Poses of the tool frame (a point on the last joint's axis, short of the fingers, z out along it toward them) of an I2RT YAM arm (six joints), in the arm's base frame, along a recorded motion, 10 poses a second.
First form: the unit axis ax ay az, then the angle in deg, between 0 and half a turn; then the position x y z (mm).
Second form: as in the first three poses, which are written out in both.
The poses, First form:
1: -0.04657, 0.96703, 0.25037, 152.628, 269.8, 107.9, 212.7
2: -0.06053, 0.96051, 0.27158, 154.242, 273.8, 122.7, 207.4
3: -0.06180, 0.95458, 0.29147, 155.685, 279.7, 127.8, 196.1
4: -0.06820, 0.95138, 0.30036, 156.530, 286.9, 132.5, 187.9
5: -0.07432, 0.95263, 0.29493, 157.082, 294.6, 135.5, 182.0
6: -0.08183, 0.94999, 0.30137, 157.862, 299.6, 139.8, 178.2
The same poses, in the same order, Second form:
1: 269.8, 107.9, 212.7; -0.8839, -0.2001, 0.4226; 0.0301, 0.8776, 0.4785; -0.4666, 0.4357, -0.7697
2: 273.8, 122.7, 207.4; -0.8937, -0.2285, 0.3862; 0.0075, 0.8529, 0.5221; -0.4487, 0.4695, -0.7605
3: 279.7, 127.8, 196.1; -0.9040, -0.2328, 0.3586; 0.0073, 0.8303, 0.5572; -0.4275, 0.5063, -0.7489
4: 286.9, 132.5, 187.9; -0.9084, -0.2440, 0.3396; -0.0048, 0.8181, 0.5750; -0.4182, 0.5207, -0.7443
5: 294.6, 135.5, 182.0; -0.9105, -0.2509, 0.3289; -0.0212, 0.8223, 0.5687; -0.4131, 0.5108, -0.7540
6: 299.6, 139.8, 178.2; -0.9134, -0.2633, 0.3105; -0.0362, 0.8121, 0.5823; -0.4055, 0.5207, -0.7513
